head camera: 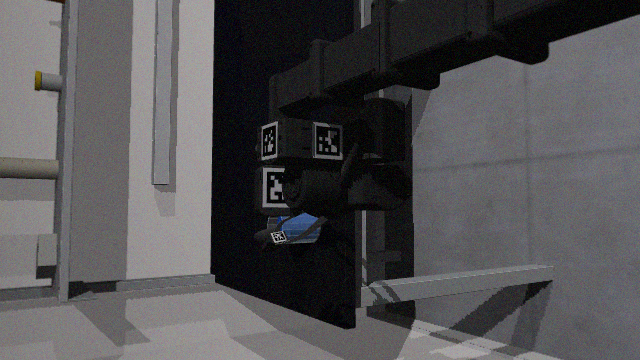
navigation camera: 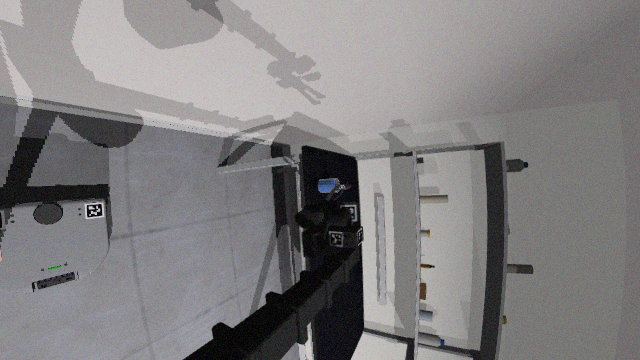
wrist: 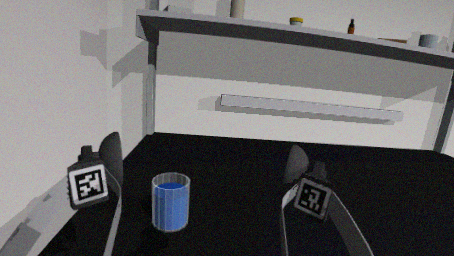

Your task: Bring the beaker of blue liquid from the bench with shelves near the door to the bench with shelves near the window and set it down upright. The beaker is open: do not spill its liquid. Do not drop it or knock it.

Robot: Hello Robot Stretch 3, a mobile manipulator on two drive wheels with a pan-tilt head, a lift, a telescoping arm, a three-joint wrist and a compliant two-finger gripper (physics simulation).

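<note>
The beaker of blue liquid (head camera: 302, 227) (navigation camera: 327, 186) (wrist: 170, 205) stands upright on the black top of a bench with shelves (head camera: 290, 295) (navigation camera: 332, 315) (wrist: 240, 165). My gripper (wrist: 205, 158) is open, with its fingers wide apart. In the wrist view the beaker shows between the two fingers, closer to the left one, with a gap on each side. In the head view a finger passes in front of the beaker and hides part of it. The beaker's base rests on the bench. The door, the window and the other bench cannot be made out.
A shelf board (wrist: 250, 31) above the bench bears a tall cylinder (wrist: 237, 8), a yellow-lidded jar (wrist: 296, 21) and a small brown bottle (wrist: 351, 27). A grey rail (wrist: 300, 106) (head camera: 162, 100) runs along the bench's back. A pale wall (wrist: 55, 100) stands close on the left.
</note>
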